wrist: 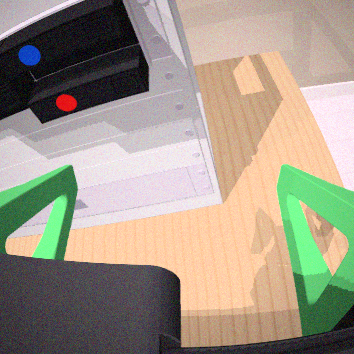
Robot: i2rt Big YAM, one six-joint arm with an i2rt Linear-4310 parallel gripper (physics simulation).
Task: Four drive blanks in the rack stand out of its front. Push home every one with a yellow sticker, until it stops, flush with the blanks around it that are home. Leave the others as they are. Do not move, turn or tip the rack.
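The light grey rack (207, 150) stands at the upper left of the wrist view. Black blanks sit in its upper part. A blank with a red sticker (107, 92) stands out of the front, lowest of those in view. Above it is a black blank with a blue sticker (85, 45); how far it stands out is hard to tell. No yellow sticker shows in this view. My gripper (176, 175) is open and empty, its two green fingers wide apart in front of the rack's lower part. The rack's top and left side are cut off.
The wooden table top (150, 250) lies under the rack and reaches to the right, with shadows of the rack and the arm on it. A pale surface (330, 120) lies beyond the table's right edge. The dark gripper body (90, 305) hides the lower left.
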